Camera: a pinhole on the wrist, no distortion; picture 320 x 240 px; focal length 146.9 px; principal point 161.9 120.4 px. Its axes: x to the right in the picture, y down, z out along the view. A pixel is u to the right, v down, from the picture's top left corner.
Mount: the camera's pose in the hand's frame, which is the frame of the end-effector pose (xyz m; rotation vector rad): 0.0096 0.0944 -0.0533 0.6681 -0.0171 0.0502
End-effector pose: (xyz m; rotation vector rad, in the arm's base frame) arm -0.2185 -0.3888 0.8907 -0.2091 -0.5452 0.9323
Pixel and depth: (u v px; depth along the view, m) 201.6 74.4 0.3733
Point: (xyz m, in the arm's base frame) -0.0958 -0.4369 1.1658
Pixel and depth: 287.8 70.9 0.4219
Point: 0.0393 -0.2507 1.3001
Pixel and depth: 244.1 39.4 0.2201
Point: -0.0854 -0.3572 1.0334
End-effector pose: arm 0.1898 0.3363 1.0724 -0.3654 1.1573 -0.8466
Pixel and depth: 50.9 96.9 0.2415
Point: 0.2248 0.3861 1.2854
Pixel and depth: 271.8 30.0 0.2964
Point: 0.2038 0.0008 1.0901
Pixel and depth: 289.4 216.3 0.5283
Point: 0.8126 -0.0573 0.9722
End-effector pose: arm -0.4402 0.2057 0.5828 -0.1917 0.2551 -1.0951
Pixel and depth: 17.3 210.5 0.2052
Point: -0.4240 0.4140 0.7595
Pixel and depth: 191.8 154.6 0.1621
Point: -0.3722 0.1832 0.6653
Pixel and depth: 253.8 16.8 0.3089
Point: -0.5505 -0.1000 0.6894
